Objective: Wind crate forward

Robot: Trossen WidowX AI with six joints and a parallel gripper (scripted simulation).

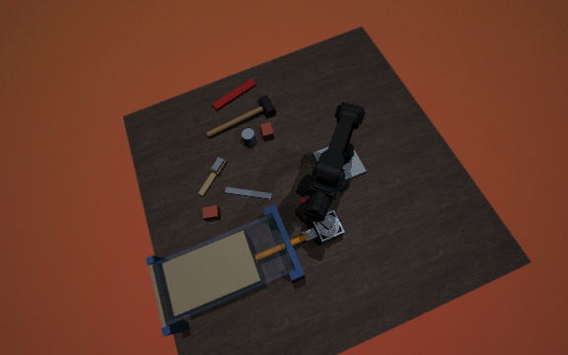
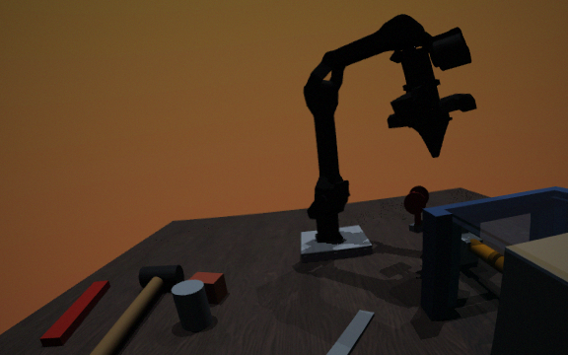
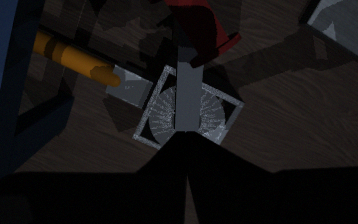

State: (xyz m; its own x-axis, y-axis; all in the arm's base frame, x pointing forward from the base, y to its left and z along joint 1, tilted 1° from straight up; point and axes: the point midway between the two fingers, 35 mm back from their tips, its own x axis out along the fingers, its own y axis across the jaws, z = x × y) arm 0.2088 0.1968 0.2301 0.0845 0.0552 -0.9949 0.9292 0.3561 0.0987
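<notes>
My gripper tip is now 20 mm short of the red knob, 50 mm to the left of it and 90 mm above it. From my gripper tip the other things lie so: blue steel frame (140 mm ahead, 30 mm to the left, 110 mm below); winch (30 mm behind, 30 mm to the left, 190 mm below); winch handle (20 mm to the right, 120 mm below).
</notes>
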